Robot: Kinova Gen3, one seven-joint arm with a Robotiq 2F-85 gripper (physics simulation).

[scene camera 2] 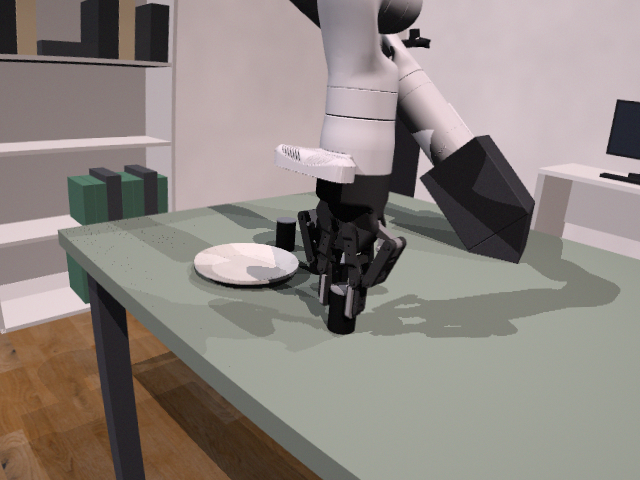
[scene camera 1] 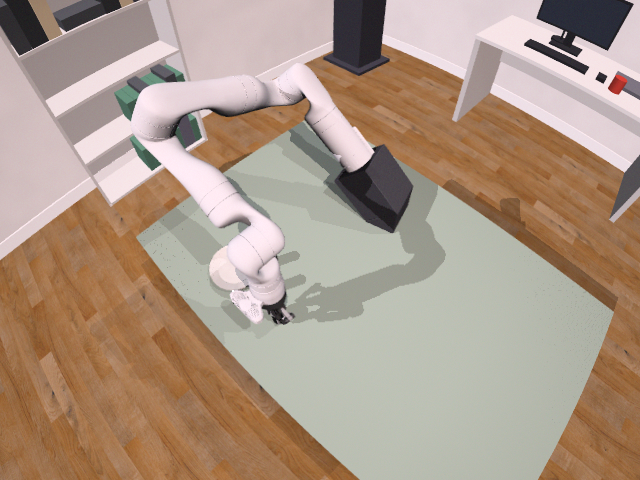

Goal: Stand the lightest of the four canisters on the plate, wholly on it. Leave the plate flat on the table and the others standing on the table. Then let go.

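Places are measured from the arm's base along level axes (x ahead, y left, z up), in centimetres.
Pixels of known places: gripper, fingertip midpoint: (scene camera 2: 339, 309) (scene camera 1: 276, 316); arm's base at its link origin: (scene camera 2: 455, 155) (scene camera 1: 358, 162).
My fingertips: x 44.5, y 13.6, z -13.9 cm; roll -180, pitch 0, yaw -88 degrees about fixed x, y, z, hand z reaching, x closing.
Ahead of a thing's pixels: the offset from my fingertips to its middle. Level surfaces: height alone.
A black canister with a grey top {dy +0.0, dx -0.5, dz +0.0 cm} (scene camera 2: 340, 317) stands upright at the table surface, the nearest to the camera in scene camera 2. My gripper (scene camera 1: 282, 315) (scene camera 2: 336, 298) points down and is shut on this canister, one fingertip on each side of it. The pale round plate {dy -20.1, dx -1.5, dz -1.7 cm} (scene camera 1: 221, 269) (scene camera 2: 227, 262) lies flat on the green table {dz -2.6 cm} (scene camera 1: 423, 361) (scene camera 2: 439, 392), left of the gripper in scene camera 2. Another black canister {dy -24.4, dx -12.3, dz +0.0 cm} (scene camera 2: 285, 235) stands upright behind the plate's right side. The other two canisters are hidden behind the gripper. The plate shows no canister on it in scene camera 2.
A large dark angular block (scene camera 1: 379, 191) (scene camera 2: 488, 206) stands at the table's back, under the arm's base. The plate is close to the table's left edge. A shelf unit (scene camera 1: 111, 200) (scene camera 2: 172, 103) stands left, and a white desk (scene camera 1: 516, 38) (scene camera 2: 578, 170) stands at the right, both off the table.
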